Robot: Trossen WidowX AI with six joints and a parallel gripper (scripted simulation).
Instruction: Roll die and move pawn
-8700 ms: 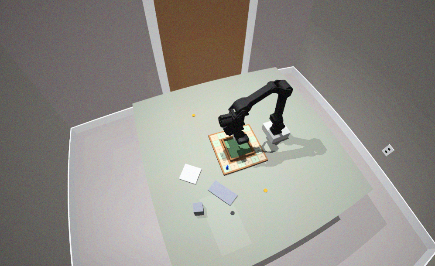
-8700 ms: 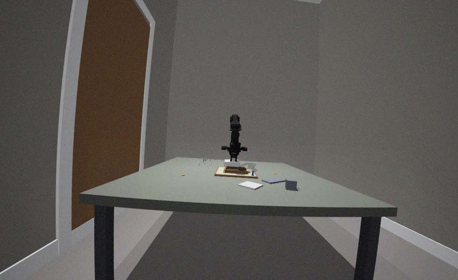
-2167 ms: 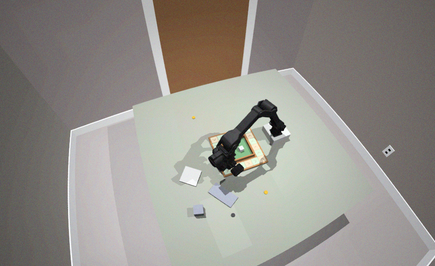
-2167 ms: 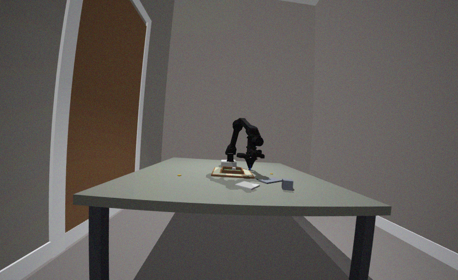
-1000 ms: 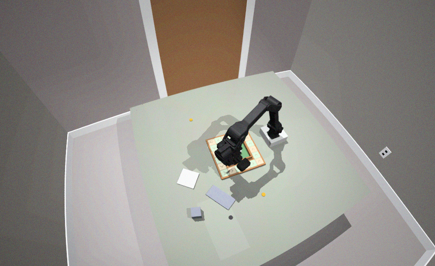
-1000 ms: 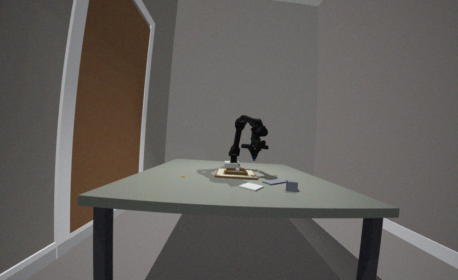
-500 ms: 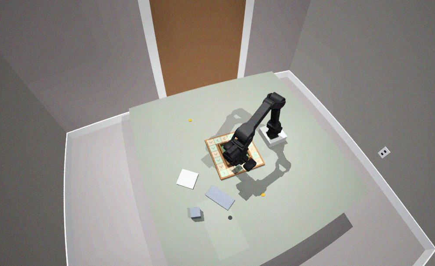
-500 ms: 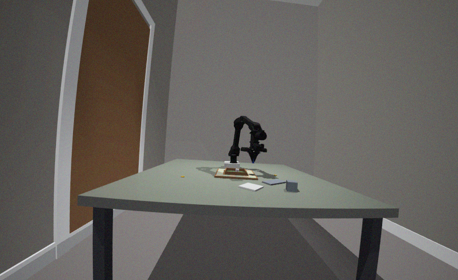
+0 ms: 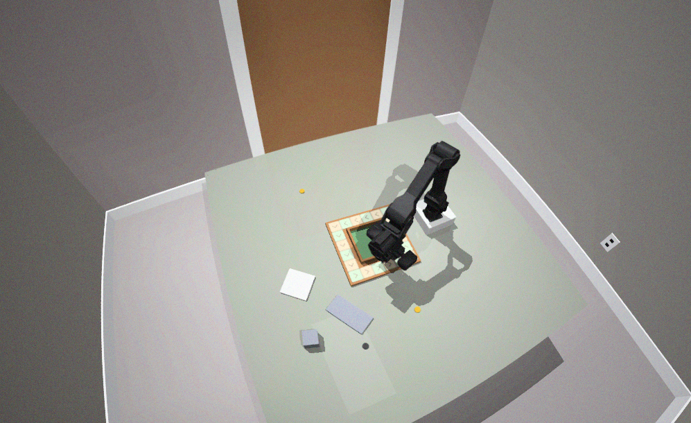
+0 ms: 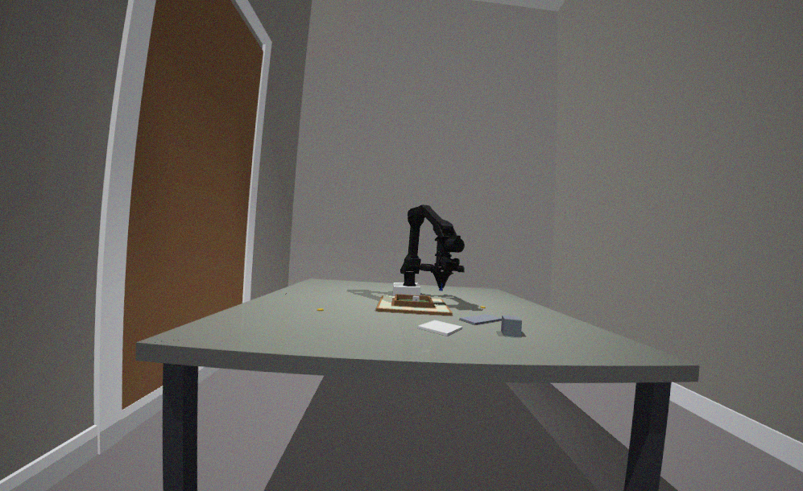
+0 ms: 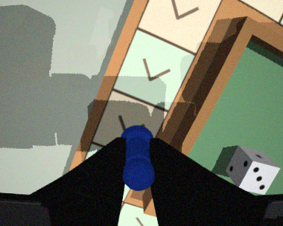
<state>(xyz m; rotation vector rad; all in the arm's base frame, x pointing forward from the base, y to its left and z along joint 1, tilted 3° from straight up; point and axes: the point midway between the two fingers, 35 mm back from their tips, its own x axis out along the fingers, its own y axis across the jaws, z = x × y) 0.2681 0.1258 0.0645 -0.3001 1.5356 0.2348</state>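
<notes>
Right now the white die is 10 cm to the right of my gripper tip, 6 cm below it and 1 cm behind it. Round my gripper tip: grey-blue card 19 cm ahead, 12 cm to the left, 8 cm below; green dice tray 12 cm to the right, 7 cm below; blue pawn 1 cm above.
</notes>
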